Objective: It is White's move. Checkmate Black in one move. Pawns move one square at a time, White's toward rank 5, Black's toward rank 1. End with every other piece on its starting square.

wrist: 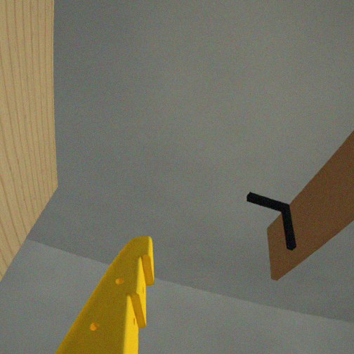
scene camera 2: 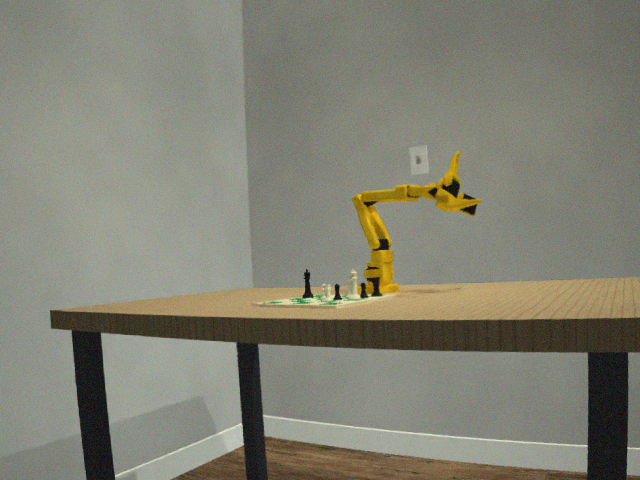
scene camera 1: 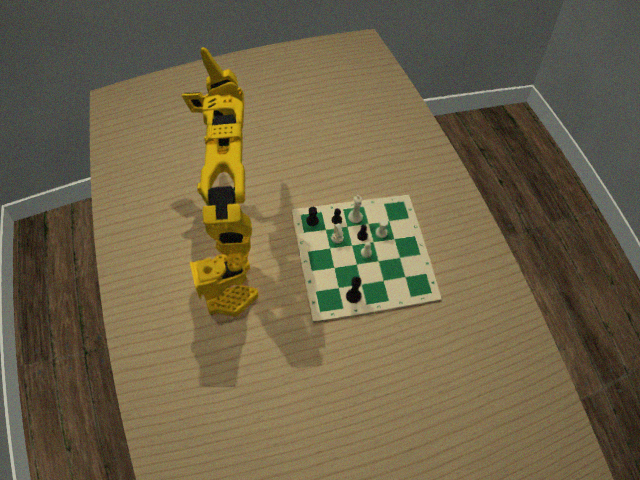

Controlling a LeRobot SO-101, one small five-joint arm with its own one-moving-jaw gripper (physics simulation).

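Places are measured from the arm's base along level axes (x down, y right, z back), in centimetres.
Where they show: end effector, tool point: (scene camera 2: 479,199) (scene camera 1: 231,75); arm's base, origin of the base link: (scene camera 1: 239,284).
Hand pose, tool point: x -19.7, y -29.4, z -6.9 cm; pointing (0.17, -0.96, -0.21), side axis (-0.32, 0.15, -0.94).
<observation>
Things, the pixels of their centre, and the offset from my tool point. "spot": a spot on its surface instead. Level surfaces: height alone.
- board, surface spot: (scene camera 1: 433,295) spot: dz -23.4, dx +19.2, dy +41.3 cm
- tall black king, body centre: (scene camera 1: 355,287) (scene camera 2: 307,283) dz -10.5, dx +16.0, dy +37.2 cm
- black piece, body centre: (scene camera 1: 312,215) (scene camera 2: 376,288) dz -8.5, dx +17.5, dy +21.3 cm
- tall white piece, body centre: (scene camera 1: 356,206) (scene camera 2: 353,283) dz -16.0, dx +16.0, dy +22.7 cm
- table, its level: dx +19.7 cm
The board (scene camera 1: 433,295) has upright pieces. A tall black king (scene camera 1: 354,290) (scene camera 2: 307,284) stands in scene camera 1's near row, second square from left. A black piece (scene camera 1: 312,216) (scene camera 2: 376,287) is on the far left corner square, with a black pawn (scene camera 1: 337,215) beside it and a tall white piece (scene camera 1: 355,210) right of that. One row nearer are a white piece (scene camera 1: 337,234) of unclear type, a black pawn (scene camera 1: 362,233) and a small white piece (scene camera 1: 382,230). Another small white piece (scene camera 1: 366,251) is nearer. My gripper (scene camera 1: 214,62) (scene camera 2: 468,177) is wide open and empty, high up away from the board.
The arm's base (scene camera 1: 232,301) (scene camera 2: 385,287) stands on the table (scene camera 1: 361,392) (scene camera 2: 180,311), left of the board in scene camera 1. The wrist view shows one jaw, the table edge at left and a brown panel (wrist: 320,200) with a black bracket (wrist: 285,209).
</observation>
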